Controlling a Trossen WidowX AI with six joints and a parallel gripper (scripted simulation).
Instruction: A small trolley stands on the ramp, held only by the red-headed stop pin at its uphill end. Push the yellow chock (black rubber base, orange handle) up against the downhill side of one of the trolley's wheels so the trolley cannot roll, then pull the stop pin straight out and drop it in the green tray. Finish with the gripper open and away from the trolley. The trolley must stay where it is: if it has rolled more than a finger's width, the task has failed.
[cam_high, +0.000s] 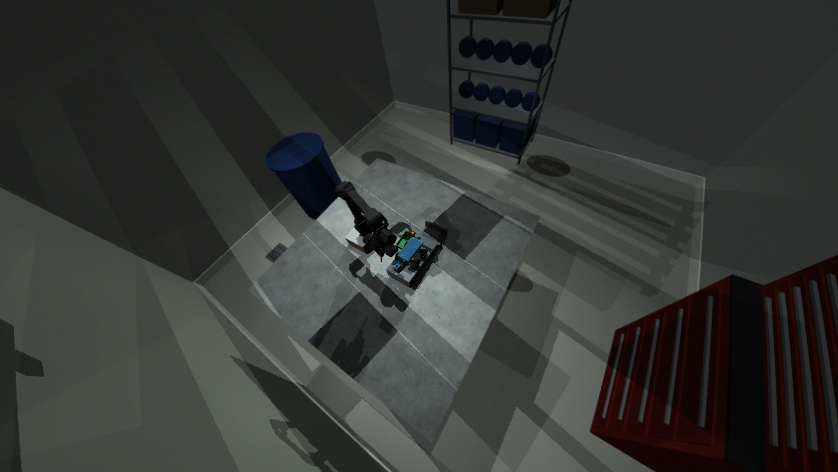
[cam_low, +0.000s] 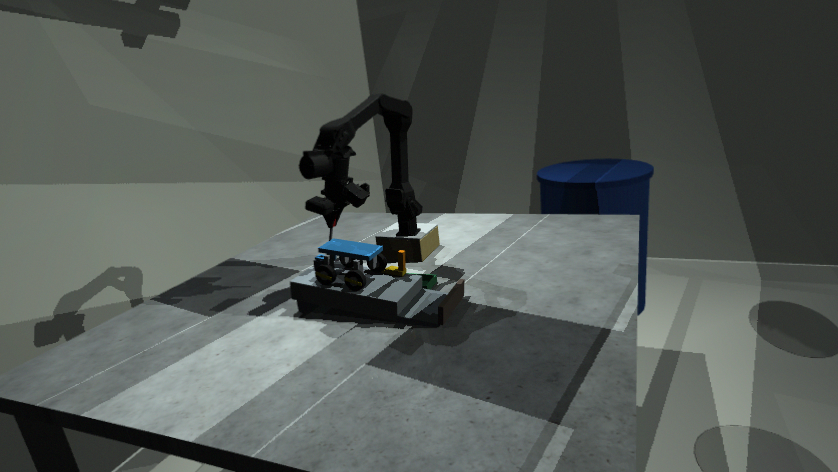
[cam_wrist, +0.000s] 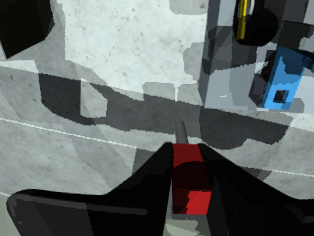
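My gripper tip is now 10 mm short of the green tray, 210 mm to the right of it and 180 mm above it. Also, from my gripper tip: trolley: 120 mm ahead, 90 mm to the left, 60 mm below; then yellow chock: 70 mm ahead, 190 mm to the left, 90 mm below; then red-headed stop pin: right at my gripper tip.
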